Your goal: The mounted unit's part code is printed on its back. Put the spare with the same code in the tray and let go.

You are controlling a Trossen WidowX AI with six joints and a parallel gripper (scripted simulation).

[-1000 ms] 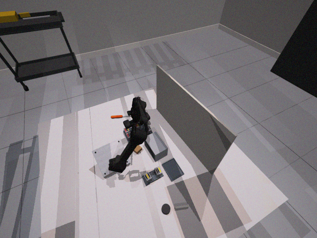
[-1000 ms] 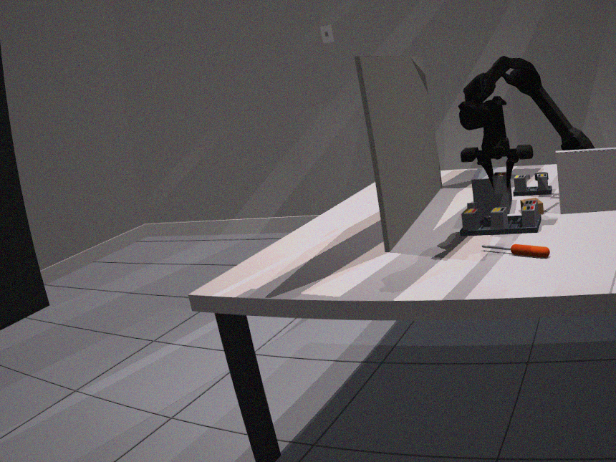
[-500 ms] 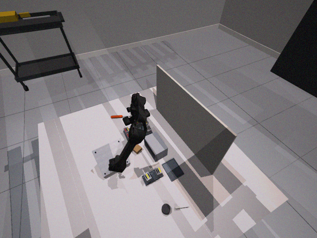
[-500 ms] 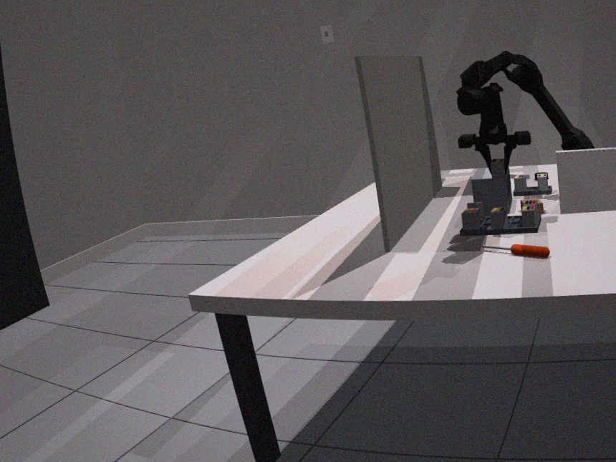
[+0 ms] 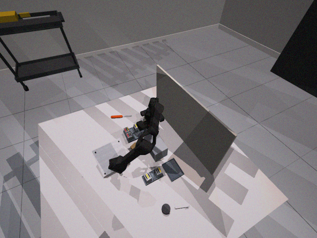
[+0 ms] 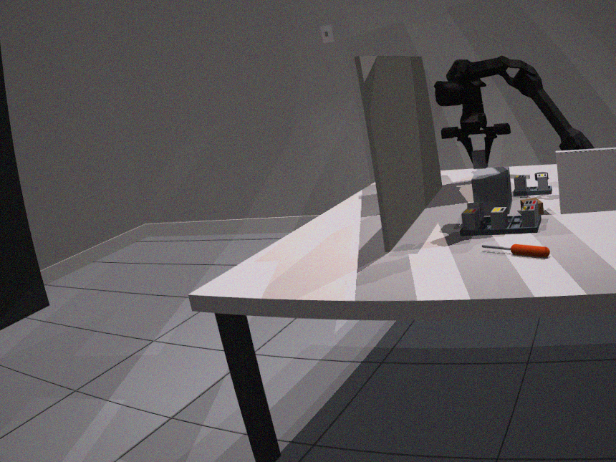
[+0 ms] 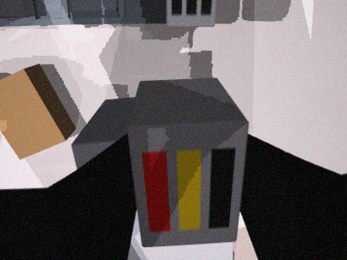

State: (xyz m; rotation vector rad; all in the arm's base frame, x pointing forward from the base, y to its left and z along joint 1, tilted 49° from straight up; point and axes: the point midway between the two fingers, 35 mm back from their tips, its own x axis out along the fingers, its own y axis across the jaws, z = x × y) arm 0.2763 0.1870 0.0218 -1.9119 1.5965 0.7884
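The tray is 5 cm ahead of my gripper tip, 28 cm to the right of it and 14 cm below it. Round my gripper tip: grey mounted unit 9 cm to the right, 9 cm below; block 13 cm behind, 4 cm to the right, 13 cm below; tall panel 22 cm ahead, 7 cm to the right, 8 cm above.
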